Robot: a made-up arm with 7 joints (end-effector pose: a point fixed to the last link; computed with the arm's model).
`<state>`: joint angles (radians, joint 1 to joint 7).
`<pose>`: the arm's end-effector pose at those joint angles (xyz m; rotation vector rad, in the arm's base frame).
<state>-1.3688 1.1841 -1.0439 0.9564 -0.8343 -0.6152 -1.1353</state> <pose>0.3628 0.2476 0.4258 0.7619 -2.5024 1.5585</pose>
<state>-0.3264 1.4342 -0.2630 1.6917 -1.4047 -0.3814 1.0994</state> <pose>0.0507 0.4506 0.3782 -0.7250 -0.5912 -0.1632</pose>
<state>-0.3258 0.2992 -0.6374 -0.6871 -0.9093 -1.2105 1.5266</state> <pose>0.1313 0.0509 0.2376 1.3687 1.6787 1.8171</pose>
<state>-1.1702 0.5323 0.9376 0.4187 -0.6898 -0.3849 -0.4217</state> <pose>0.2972 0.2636 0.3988 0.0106 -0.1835 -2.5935</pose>
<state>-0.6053 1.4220 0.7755 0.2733 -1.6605 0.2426 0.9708</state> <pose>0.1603 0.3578 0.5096 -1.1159 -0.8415 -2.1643</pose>
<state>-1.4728 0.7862 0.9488 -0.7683 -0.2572 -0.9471 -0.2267</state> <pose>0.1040 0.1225 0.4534 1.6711 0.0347 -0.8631</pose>
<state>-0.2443 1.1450 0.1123 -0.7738 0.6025 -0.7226 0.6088</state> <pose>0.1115 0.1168 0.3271 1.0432 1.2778 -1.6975</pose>
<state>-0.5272 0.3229 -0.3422 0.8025 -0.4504 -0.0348 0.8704</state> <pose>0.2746 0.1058 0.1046 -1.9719 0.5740 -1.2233</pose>
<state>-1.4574 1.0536 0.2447 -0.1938 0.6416 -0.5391 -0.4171</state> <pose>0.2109 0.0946 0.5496 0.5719 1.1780 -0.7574</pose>
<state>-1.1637 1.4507 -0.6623 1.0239 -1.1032 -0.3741 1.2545</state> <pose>0.2421 0.3607 0.4681 -0.7214 -0.4800 -1.0438</pose>
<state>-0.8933 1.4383 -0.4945 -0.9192 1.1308 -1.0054 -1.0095</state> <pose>0.1415 0.1097 0.3267 1.4115 1.9960 0.9678</pose>
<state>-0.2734 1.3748 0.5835 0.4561 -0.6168 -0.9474 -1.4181</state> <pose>0.1932 0.3078 0.4343 -0.1698 2.4823 -1.2326</pose>
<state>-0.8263 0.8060 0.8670 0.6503 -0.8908 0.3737 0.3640</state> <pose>0.2666 0.3562 0.3288 -1.5601 -0.7867 -2.0679</pose>
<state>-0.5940 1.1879 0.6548 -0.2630 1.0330 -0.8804 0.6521</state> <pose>0.2041 0.1833 0.4127 0.9911 1.0439 -0.6642</pose>
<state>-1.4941 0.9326 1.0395 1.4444 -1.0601 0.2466 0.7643</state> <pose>0.3574 0.3272 0.3787 1.7152 1.7708 1.6674</pose>
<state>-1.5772 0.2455 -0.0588 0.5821 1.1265 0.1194 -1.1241</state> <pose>0.4086 -0.0830 0.4684 -0.7049 2.4465 -0.9074</pose>
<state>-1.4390 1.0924 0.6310 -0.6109 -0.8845 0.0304 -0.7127</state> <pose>0.0819 0.1486 0.5460 1.2349 1.3835 -1.8069</pose>
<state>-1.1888 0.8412 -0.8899 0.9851 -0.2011 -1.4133 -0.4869</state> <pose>0.3555 0.1582 0.3092 0.4249 2.4682 -1.7841</pose>
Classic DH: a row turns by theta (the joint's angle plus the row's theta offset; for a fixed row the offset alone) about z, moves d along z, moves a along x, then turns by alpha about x. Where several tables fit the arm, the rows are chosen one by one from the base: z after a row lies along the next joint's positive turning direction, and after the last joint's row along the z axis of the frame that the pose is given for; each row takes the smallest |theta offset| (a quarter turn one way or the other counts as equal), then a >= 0, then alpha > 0; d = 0 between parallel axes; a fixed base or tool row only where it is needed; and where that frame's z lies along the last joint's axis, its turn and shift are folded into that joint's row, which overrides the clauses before.
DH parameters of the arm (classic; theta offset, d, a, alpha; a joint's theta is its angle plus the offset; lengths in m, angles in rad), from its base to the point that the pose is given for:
base (fixed): -0.071 0.3879 0.0155 -1.3004
joint 1: -1.3111 0.0446 -0.0191 -1.5708
joint 2: 1.2915 0.0271 -0.012 1.5708
joint 3: -1.5708 -0.2427 0.0156 1.5708
joint 4: 1.5708 -0.02 0.0006 -1.5708
joint 5: 0 0.167 0.0204 1.5708
joint 6: 1.5708 -0.003 0.0154 1.5708
joint 7: 1.2042 0.0299 0.0217 1.3646
tool (fixed): 2.2217 0.0065 0 0

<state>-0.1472 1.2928 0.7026 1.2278 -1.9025 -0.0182 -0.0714</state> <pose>0.0541 0.4789 0.2994 -1.0062 -1.0138 -1.9612</pose>
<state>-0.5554 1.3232 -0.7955 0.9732 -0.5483 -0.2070 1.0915</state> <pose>0.2252 0.3565 0.2856 -0.9668 0.7952 -0.5343</pose>
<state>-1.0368 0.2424 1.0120 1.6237 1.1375 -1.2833 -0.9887</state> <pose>0.3746 0.0328 0.1718 0.3354 -1.9650 1.8798</pose>
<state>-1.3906 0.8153 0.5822 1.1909 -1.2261 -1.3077 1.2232</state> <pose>0.3415 0.2626 0.3696 -0.1521 -2.3802 -1.0296</pose>
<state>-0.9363 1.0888 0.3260 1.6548 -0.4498 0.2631 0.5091</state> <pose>0.2511 0.4096 0.2780 -2.0344 -0.3743 -0.6551</pose>
